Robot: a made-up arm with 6 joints. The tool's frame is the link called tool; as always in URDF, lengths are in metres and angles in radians. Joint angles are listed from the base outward.
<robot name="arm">
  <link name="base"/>
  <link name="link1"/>
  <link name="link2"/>
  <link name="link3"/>
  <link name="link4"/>
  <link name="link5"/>
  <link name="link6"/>
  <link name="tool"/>
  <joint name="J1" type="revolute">
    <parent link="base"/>
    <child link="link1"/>
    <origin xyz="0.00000 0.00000 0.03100"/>
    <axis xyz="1 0 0"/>
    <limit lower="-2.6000" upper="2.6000"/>
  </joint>
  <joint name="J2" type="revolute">
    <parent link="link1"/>
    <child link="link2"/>
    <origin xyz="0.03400 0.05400 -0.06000"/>
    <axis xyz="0 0 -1"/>
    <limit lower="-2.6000" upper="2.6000"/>
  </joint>
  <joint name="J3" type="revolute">
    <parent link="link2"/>
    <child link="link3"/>
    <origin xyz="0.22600 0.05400 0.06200"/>
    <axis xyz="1 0 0"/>
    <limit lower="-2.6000" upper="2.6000"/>
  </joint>
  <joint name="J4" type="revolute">
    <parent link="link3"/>
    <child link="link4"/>
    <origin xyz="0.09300 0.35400 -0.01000"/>
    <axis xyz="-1 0 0"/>
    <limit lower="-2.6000" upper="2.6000"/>
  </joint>
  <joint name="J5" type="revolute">
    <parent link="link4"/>
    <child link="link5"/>
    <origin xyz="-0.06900 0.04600 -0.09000"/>
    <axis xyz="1 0 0"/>
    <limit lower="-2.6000" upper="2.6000"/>
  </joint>
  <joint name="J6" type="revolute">
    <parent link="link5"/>
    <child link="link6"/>
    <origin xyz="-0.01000 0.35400 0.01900"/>
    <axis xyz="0 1 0"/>
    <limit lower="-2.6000" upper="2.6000"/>
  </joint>
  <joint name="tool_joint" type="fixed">
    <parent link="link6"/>
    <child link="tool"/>
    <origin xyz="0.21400 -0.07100 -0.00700"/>
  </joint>
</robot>
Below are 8 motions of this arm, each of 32 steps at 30 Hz.
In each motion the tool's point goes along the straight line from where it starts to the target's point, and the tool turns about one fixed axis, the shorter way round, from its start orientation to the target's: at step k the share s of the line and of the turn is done. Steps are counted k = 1, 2, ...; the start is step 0. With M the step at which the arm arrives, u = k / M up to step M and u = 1 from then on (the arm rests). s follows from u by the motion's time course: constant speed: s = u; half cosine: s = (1 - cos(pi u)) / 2; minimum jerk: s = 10 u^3 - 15 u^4 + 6 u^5.
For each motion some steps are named. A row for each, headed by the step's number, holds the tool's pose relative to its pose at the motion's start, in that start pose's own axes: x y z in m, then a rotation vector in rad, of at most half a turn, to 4 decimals.
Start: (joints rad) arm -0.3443 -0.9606 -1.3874 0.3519 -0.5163 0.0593
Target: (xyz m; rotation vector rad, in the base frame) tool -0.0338 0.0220 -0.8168 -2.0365 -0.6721 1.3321
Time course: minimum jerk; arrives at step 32
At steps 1, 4, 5, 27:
1: -0.0001 0.0000 0.0001 0.0001 -0.0001 0.0001
4: -0.0050 -0.0013 0.0063 0.0064 -0.0065 0.0038
5: -0.0092 -0.0025 0.0116 0.0118 -0.0120 0.0071
27: -0.2993 -0.0801 0.3781 0.3859 -0.3916 0.2315

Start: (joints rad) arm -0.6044 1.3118 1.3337 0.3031 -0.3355 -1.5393
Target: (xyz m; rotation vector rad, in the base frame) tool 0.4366 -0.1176 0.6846 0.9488 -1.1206 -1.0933
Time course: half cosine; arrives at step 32
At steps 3, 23, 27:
3: -0.0027 -0.0041 -0.0077 0.0056 0.0319 -0.0200
23: -0.1009 -0.1562 -0.2927 0.2119 1.2092 -0.7593
27: -0.1161 -0.1799 -0.3371 0.2440 1.3923 -0.8743

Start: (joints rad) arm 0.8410 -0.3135 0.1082 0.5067 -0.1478 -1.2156
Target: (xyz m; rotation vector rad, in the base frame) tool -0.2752 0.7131 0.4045 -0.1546 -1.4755 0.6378
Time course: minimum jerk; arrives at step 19
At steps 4, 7, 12, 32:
4: -0.0228 0.0082 0.0198 -0.0012 0.0007 0.0503
7: -0.0908 0.0326 0.0789 -0.0049 0.0028 0.2004
12: -0.2527 0.0907 0.2195 -0.0136 0.0078 0.5573
32: -0.3435 0.1232 0.2985 -0.0185 0.0105 0.7577

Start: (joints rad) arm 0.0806 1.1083 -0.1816 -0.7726 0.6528 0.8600
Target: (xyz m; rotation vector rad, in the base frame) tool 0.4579 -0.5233 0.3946 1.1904 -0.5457 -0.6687
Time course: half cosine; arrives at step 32
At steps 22, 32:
22: -0.2295 0.0787 0.5094 -0.0659 -0.4688 0.1347
32: -0.2951 0.1012 0.6549 -0.0847 -0.6028 0.1731

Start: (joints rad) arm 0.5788 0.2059 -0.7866 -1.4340 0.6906 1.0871
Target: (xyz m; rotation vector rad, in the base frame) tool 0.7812 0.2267 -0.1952 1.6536 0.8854 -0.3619
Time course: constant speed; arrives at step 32
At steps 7, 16, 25, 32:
7: -0.0349 -0.0761 0.1161 0.0449 -0.1439 -0.1698
16: -0.0797 -0.1739 0.2653 0.1026 -0.3290 -0.3882
25: -0.1245 -0.2717 0.4146 0.1603 -0.5141 -0.6065
32: -0.1594 -0.3478 0.5306 0.2051 -0.6581 -0.7764

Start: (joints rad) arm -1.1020 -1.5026 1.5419 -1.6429 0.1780 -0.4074
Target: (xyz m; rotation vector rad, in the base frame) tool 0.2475 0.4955 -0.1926 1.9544 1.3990 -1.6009
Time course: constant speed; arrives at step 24
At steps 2, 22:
2: -0.0058 -0.0045 -0.0015 0.0340 0.0333 -0.0199
22: -0.0633 -0.0490 -0.0166 0.3736 0.3658 -0.2186

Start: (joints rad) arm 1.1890 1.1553 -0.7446 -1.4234 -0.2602 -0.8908
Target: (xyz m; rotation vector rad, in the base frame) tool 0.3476 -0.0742 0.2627 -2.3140 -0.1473 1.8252
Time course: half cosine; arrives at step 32
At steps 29, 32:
29: -0.0434 -0.1541 0.4373 0.9704 0.8560 -1.1473
32: -0.0444 -0.1575 0.4469 0.9918 0.8748 -1.1725

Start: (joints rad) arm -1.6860 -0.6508 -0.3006 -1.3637 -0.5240 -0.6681
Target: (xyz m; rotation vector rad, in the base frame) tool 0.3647 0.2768 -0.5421 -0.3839 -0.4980 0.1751
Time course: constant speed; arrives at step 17
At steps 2, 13, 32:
2: 0.0426 -0.0366 0.0267 0.0441 -0.0479 -0.0784
13: 0.2771 -0.2378 0.1738 0.2870 -0.3111 -0.5094
32: 0.3624 -0.3110 0.2273 0.3753 -0.4068 -0.6661

